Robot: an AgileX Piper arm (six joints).
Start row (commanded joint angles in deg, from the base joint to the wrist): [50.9 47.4 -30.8 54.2 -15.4 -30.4]
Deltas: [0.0 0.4 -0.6 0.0 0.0 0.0]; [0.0 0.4 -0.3 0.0 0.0 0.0]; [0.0 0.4 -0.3 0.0 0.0 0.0]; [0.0 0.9 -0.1 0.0 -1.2 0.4]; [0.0 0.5 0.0 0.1 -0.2 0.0]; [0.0 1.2 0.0 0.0 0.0 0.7]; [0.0 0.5 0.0 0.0 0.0 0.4]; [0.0 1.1 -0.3 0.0 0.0 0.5]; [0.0 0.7 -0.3 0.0 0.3 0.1]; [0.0 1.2 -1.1 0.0 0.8 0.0]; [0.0 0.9 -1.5 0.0 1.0 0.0]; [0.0 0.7 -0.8 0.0 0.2 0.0]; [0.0 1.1 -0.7 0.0 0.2 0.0]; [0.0 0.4 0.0 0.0 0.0 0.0]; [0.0 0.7 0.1 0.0 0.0 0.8]
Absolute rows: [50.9 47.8 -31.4 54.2 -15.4 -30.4]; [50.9 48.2 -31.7 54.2 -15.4 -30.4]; [50.9 48.6 -32.0 54.2 -15.4 -30.4]; [50.9 49.5 -32.1 54.2 -16.6 -30.0]; [50.9 50.0 -32.1 54.3 -16.8 -30.0]; [50.9 51.2 -32.1 54.3 -16.8 -29.3]; [50.9 51.7 -32.1 54.3 -16.8 -28.9]; [50.9 52.8 -32.4 54.3 -16.8 -28.4]; [50.9 53.5 -32.7 54.3 -16.5 -28.3]; [50.9 54.7 -33.8 54.3 -15.7 -28.3]; [50.9 55.6 -35.3 54.3 -14.7 -28.3]; [50.9 56.3 -36.1 54.3 -14.5 -28.3]; [50.9 57.4 -36.8 54.3 -14.3 -28.3]; [50.9 57.8 -36.8 54.3 -14.3 -28.3]; [50.9 58.5 -36.7 54.3 -14.3 -27.5]
